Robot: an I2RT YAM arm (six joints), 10 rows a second.
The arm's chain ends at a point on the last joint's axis. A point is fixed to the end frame.
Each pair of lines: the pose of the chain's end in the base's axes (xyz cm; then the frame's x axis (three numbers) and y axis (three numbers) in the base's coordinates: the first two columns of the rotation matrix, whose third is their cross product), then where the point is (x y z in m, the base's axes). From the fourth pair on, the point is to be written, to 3 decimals.
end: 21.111, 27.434, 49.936, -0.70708, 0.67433, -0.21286, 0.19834, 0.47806, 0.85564
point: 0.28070 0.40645 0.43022
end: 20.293, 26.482, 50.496, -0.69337, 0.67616, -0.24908, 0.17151, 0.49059, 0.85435
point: 0.27605 0.39523 0.43623
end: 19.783, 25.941, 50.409, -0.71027, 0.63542, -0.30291, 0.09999, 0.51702, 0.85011
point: 0.26827 0.39174 0.43626
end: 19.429, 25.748, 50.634, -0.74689, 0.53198, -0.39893, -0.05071, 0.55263, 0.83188
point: 0.255 0.395 0.440
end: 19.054, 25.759, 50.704, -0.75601, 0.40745, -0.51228, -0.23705, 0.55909, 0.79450
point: 0.239 0.401 0.443
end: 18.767, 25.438, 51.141, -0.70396, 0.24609, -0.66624, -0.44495, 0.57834, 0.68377
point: 0.227 0.398 0.441
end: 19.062, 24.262, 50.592, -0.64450, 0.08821, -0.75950, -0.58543, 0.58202, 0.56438
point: 0.221 0.382 0.425
